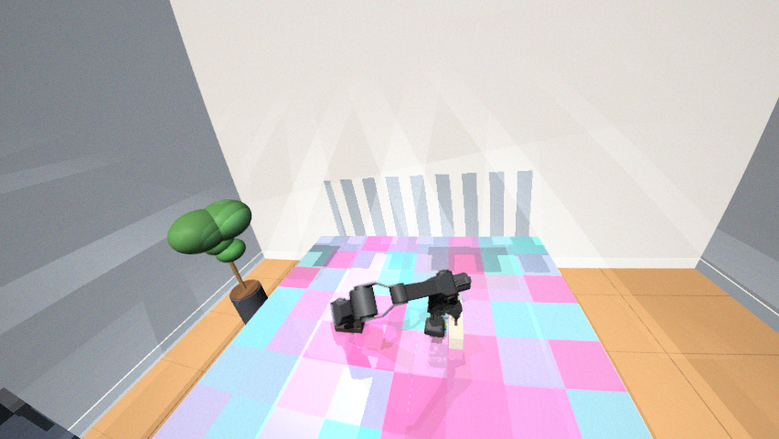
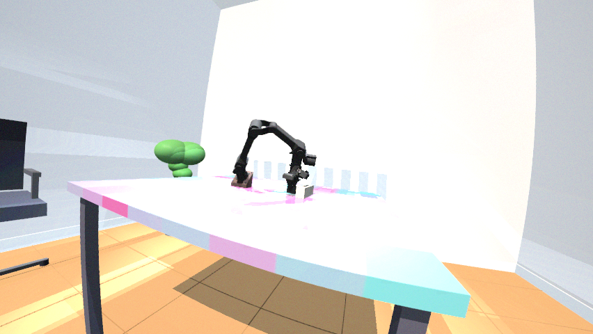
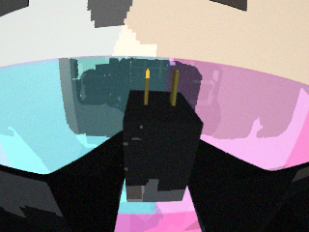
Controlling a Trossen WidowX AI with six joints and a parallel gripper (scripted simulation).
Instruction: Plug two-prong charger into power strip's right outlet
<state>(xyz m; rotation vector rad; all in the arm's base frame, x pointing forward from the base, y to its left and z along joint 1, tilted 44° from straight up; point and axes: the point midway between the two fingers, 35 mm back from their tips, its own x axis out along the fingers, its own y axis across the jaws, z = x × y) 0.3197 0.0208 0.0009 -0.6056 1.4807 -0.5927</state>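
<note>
My gripper tip is now 20 mm short of the two-prong charger and 10 mm below it.
</note>
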